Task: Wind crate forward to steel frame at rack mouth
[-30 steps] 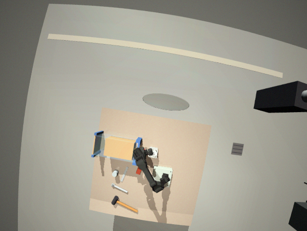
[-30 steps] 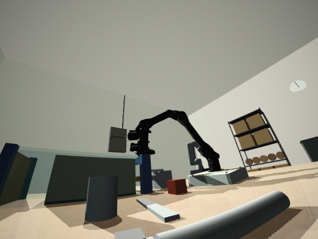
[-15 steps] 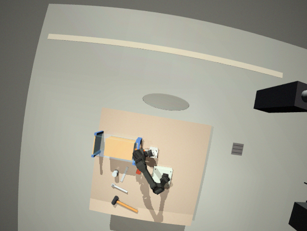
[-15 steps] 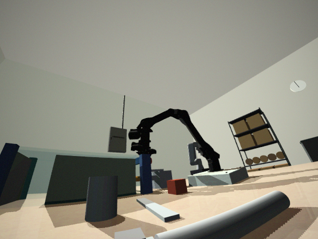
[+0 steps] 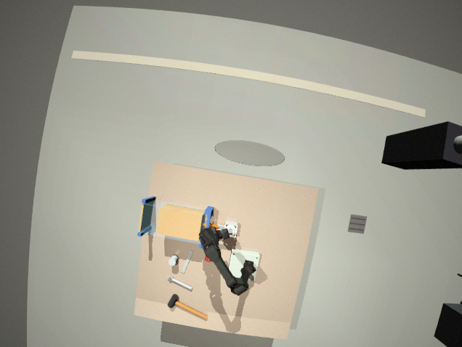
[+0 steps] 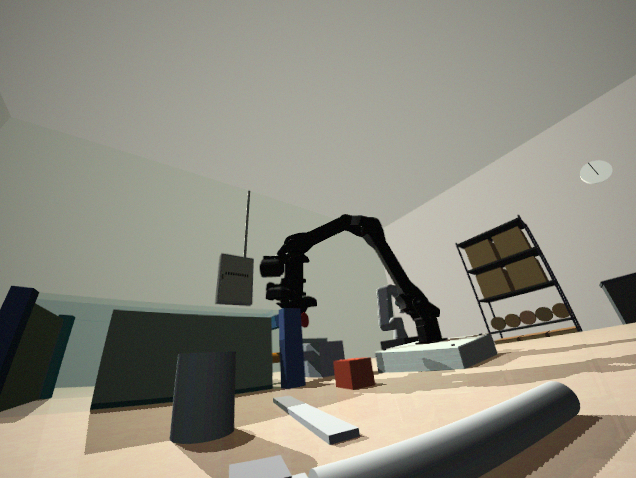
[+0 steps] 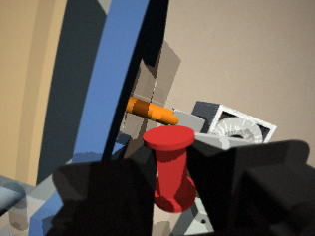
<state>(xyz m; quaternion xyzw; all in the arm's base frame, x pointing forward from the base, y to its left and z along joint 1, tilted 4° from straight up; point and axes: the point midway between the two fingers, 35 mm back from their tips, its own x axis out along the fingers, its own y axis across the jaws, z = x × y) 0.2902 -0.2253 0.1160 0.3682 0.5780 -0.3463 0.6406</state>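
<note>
My gripper tip is now 40 mm past the winch crank handle and 20 mm above it. The rest, counted from my gripper tip: winch 120 mm behind, 100 mm below, 30 mm to the right; then blue frame 60 mm ahead, 20 mm below, 10 mm to the right; then red knob 10 mm to the left, 10 mm behind, 10 mm above.
</note>
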